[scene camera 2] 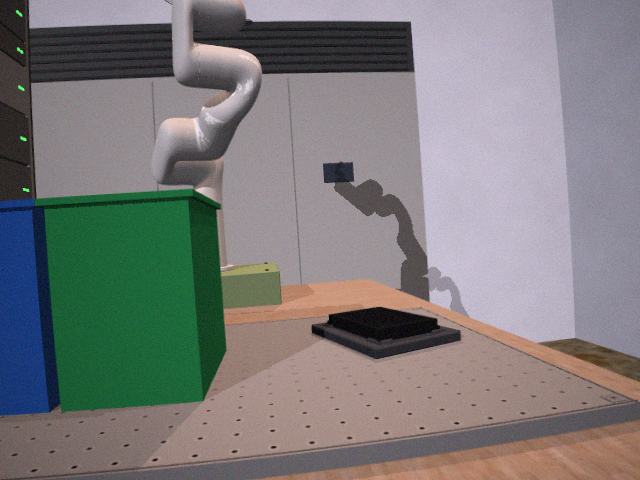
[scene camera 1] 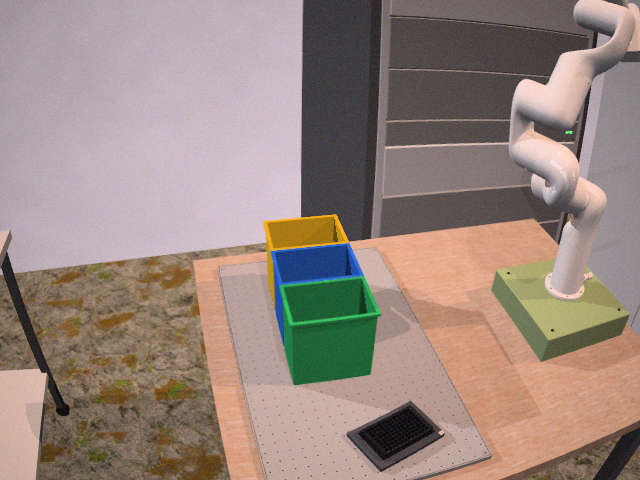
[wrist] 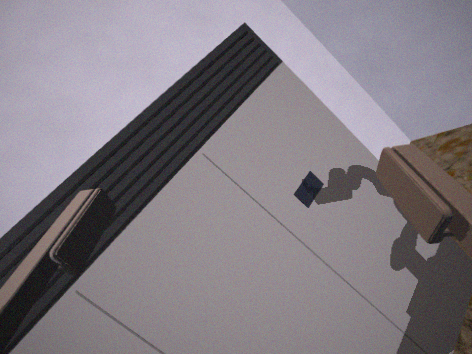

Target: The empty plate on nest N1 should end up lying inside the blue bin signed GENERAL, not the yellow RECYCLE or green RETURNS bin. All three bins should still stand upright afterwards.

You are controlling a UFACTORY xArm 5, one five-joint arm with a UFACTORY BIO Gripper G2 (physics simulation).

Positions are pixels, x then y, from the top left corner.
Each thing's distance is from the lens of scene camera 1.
black plate (scene camera 1: pixel 400 430): 1.15 m
blue bin (scene camera 1: pixel 318 263): 1.35 m
The marked spots on the black plate and the blue bin are 0.46 m apart.
